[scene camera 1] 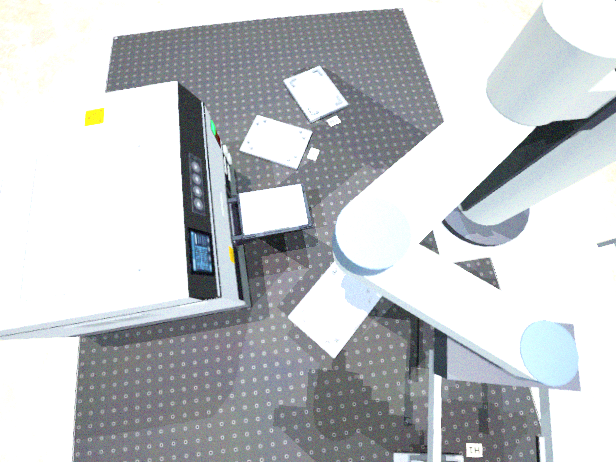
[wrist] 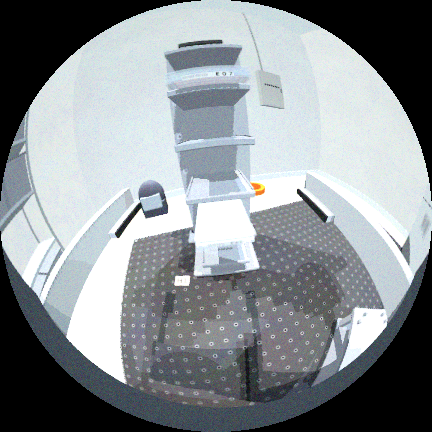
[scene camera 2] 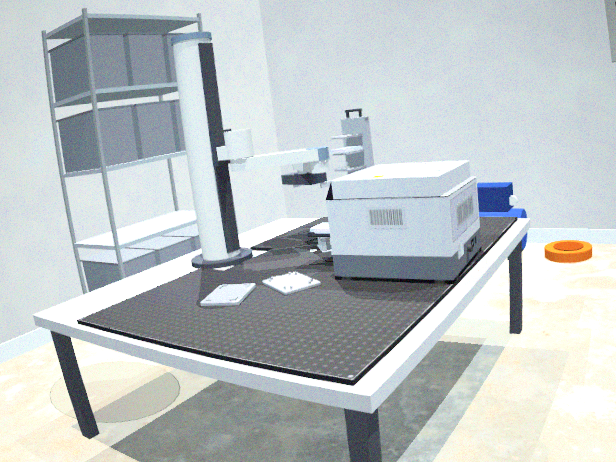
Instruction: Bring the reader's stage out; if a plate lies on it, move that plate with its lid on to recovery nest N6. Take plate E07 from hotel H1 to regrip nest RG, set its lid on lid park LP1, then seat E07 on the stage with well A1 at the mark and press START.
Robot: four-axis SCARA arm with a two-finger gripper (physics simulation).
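Places are measured from the arm's base along level axes (x ahead, y left, z up), in centimetres.
Pixels of known places: gripper, between the fingertips: (wrist: 216,185) (scene camera 2: 332,179); arm's base, origin of its link: (scene camera 1: 478,201) (scene camera 2: 222,260).
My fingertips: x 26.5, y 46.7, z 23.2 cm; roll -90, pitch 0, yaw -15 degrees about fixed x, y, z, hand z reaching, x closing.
Observation:
For each thing: its top centre in the pictures, then the offset to it from my fingertips. "spot": a spot on its surface instead.
- Plate E07, centre of its top: (wrist: 206,84) dx +2.5, dy +10.0, dz +11.9 cm
- reader, centre of its top: (scene camera 1: 68,193) (scene camera 2: 403,169) dx +53.7, dy -44.6, dz +8.5 cm
- H1 label, a spot on its surface: (wrist: 182,280) (scene camera 1: 473,449) spot: dx -8.0, dy +6.8, dz -21.9 cm
Hotel H1 (wrist: 204,120) (scene camera 2: 369,135) stands ahead in the wrist view. Plate E07 (wrist: 207,78) lies on its upper shelf; another white plate (wrist: 224,220) sits low in it. My gripper (wrist: 216,185) (scene camera 1: 489,442) is open and empty, its fingers wide apart, facing the hotel below E07's level; the reader hides its fingers in scene camera 2. The reader (scene camera 1: 110,210) (scene camera 2: 395,237) has its stage (scene camera 1: 275,234) out, with a white plate (scene camera 1: 272,209) on it. White nests (scene camera 1: 315,94) (scene camera 1: 276,141) (scene camera 1: 335,315) lie on the mat; their labels are unreadable. The well A1 mark is not discernible.
My arm's elbow (scene camera 1: 372,237) hangs partly over the lowest nest in scene camera 1. The arm column (scene camera 2: 192,150) stands behind the mat. The H1 label (scene camera 1: 474,450) (wrist: 182,280) lies beside the hotel. A grey shelf rack (scene camera 2: 95,125) and an orange ring (scene camera 2: 555,254) stand off the table.

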